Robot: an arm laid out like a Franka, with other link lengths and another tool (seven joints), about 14 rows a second.
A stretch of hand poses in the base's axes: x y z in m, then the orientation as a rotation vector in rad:
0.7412 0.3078 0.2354 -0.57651 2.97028 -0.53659
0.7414 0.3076 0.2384 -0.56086 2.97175 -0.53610
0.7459 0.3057 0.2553 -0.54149 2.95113 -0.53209
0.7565 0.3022 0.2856 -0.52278 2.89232 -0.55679
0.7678 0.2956 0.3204 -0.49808 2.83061 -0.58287
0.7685 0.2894 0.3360 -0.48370 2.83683 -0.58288
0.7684 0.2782 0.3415 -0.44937 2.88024 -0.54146
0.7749 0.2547 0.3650 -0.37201 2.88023 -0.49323
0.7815 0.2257 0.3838 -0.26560 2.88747 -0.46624
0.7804 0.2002 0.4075 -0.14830 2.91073 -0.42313
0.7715 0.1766 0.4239 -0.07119 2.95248 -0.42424
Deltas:
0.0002 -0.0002 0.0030 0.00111 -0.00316 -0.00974
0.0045 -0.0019 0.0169 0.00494 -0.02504 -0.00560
0.0106 -0.0035 0.0303 -0.01259 -0.05925 0.00354
0.0113 -0.0066 0.0348 -0.01381 -0.06334 0.00021
0.0007 -0.0062 0.0156 0.00127 0.00174 -0.01073
-0.0001 -0.0112 0.0055 0.03047 0.02885 -0.02941
0.0065 -0.0235 0.0235 0.03889 -0.02214 -0.04441
0.0066 -0.0290 0.0188 0.02670 -0.01731 -0.06761
-0.0011 -0.0255 0.0237 0.03840 -0.00083 -0.07720
-0.0089 -0.0236 0.0164 0.00650 0.03098 -0.05734

